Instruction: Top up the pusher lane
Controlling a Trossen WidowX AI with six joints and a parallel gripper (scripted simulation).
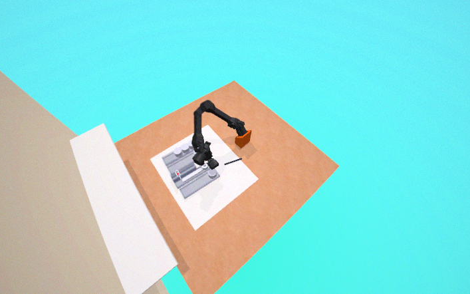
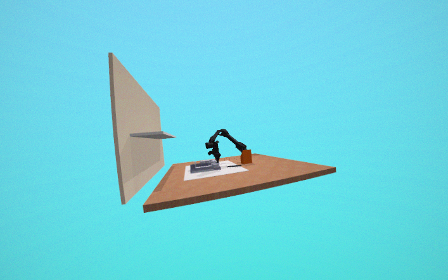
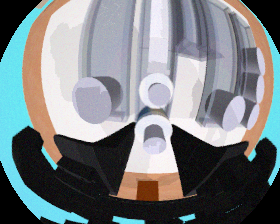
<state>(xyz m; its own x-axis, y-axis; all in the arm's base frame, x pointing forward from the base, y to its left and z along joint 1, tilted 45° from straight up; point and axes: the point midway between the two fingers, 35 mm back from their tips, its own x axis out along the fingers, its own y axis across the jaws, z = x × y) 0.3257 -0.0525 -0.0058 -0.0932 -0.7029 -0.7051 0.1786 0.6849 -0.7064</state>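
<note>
The grey lane rack lies 150 mm ahead of my gripper tip, 60 mm to the right of it and 30 mm below it. Also, from my gripper tip: thin black rod 140 mm behind, 100 mm to the left, 40 mm below; red mark 210 mm ahead, 80 mm to the right, 20 mm above; shelf 510 mm ahead, 320 mm above, 80 mm to the right.
</note>
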